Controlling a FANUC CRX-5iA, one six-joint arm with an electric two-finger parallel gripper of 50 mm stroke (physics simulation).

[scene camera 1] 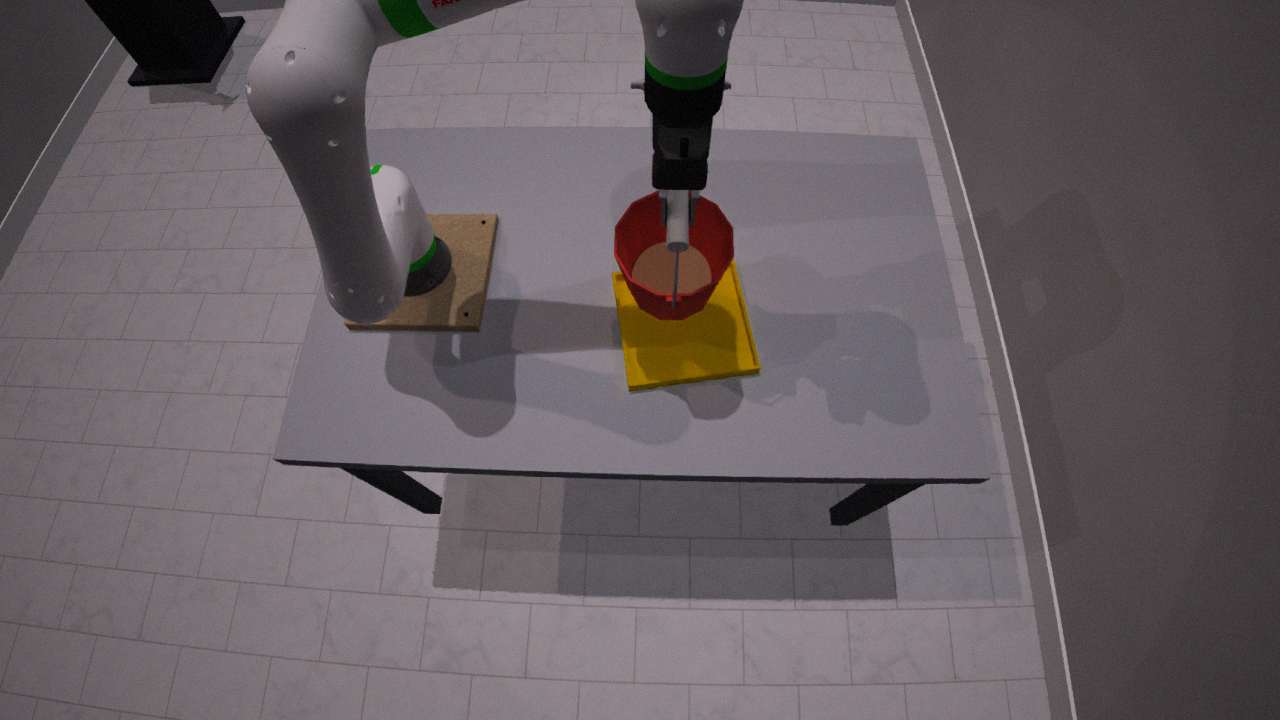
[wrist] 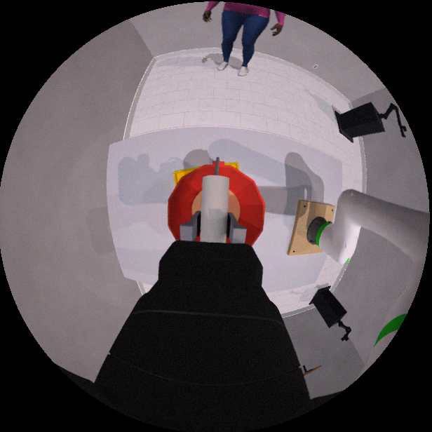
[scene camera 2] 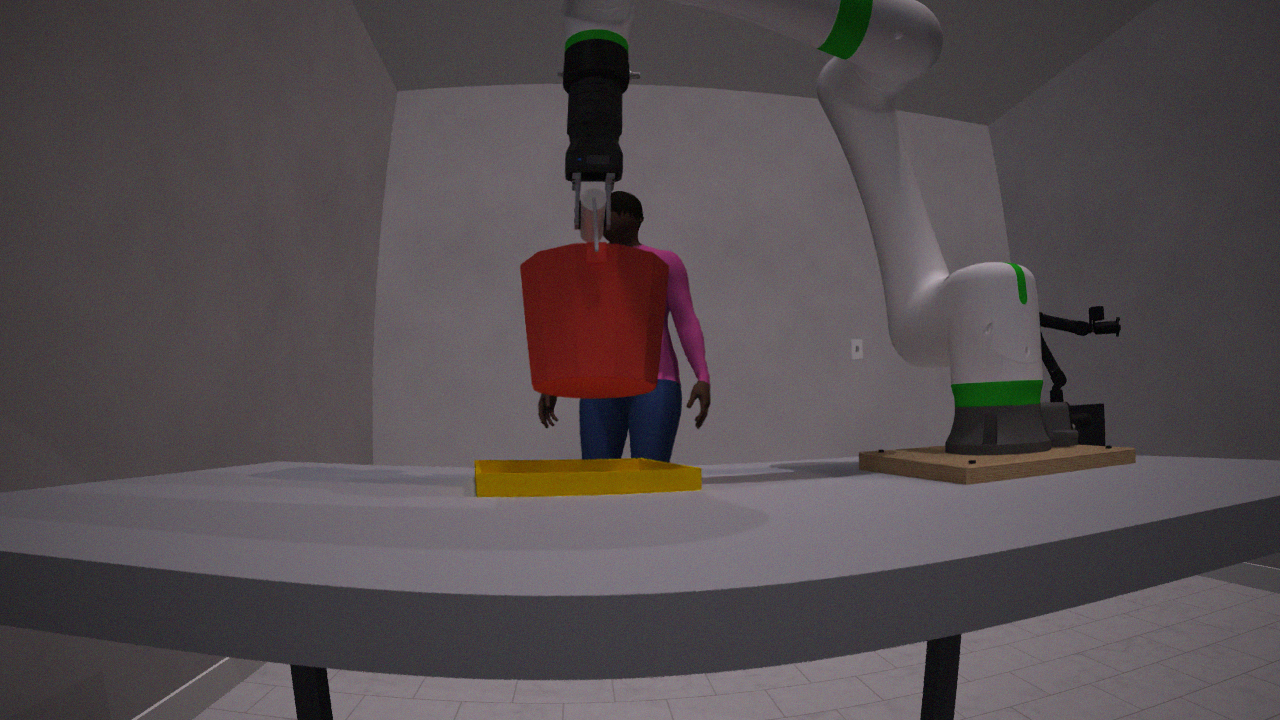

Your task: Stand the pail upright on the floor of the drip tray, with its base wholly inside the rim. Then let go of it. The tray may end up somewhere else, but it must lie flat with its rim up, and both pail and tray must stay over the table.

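Frame: origin at the arm's base, x back, y right, z up, level; metres.
Seen in the pictures: gripper, between the fingertips: (scene camera 1: pixel 677 220) (scene camera 2: pixel 592 227); arm's base, origin of its link: (scene camera 1: pixel 416 265) (scene camera 2: pixel 997 450).
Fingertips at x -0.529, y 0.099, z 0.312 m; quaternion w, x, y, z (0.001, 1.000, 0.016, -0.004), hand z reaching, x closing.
Pixels of each thing's top centre, then the offset from my fingertips to it. "pt": a spot on its surface instead. Level surfaces: height alone.
- red pail, a spot on its surface: (scene camera 2: pixel 595 326) pt dz -0.149, dx +0.004, dy -0.101 m
- yellow drip tray, centre of its top: (scene camera 2: pixel 572 465) (scene camera 1: pixel 683 318) dz -0.309, dx -0.027, dy -0.003 m
- white grip, centre of its top: (scene camera 2: pixel 592 201) (scene camera 1: pixel 678 205) dz +0.038, dx +0.000, dy +0.002 m
- grey table, height of its surface: dz -0.334 m
The red pail (scene camera 1: pixel 653 273) (scene camera 2: pixel 595 326) (wrist: pixel 250 200) hangs roughly upright in the air, its base clear above the yellow drip tray (scene camera 1: pixel 644 358) (scene camera 2: pixel 586 484) (wrist: pixel 181 176). The tray lies flat on the table, rim up. In scene camera 2 the pail is within the tray's width; how far its base is over the tray in depth is hard to tell. My gripper (scene camera 1: pixel 678 219) (scene camera 2: pixel 593 219) (wrist: pixel 213 219) is shut on the white grip (scene camera 1: pixel 677 240) (wrist: pixel 215 195) of the pail's handle. In the wrist view the pail hides most of the tray.
The arm's base stands on a wooden board (scene camera 1: pixel 460 268) (scene camera 2: pixel 913 467) (wrist: pixel 298 235) on the grey table (scene camera 1: pixel 537 429) (scene camera 2: pixel 358 573) (wrist: pixel 145 250). A person (scene camera 2: pixel 682 295) (wrist: pixel 245 30) stands beyond the table. The upper arm rises above the board.
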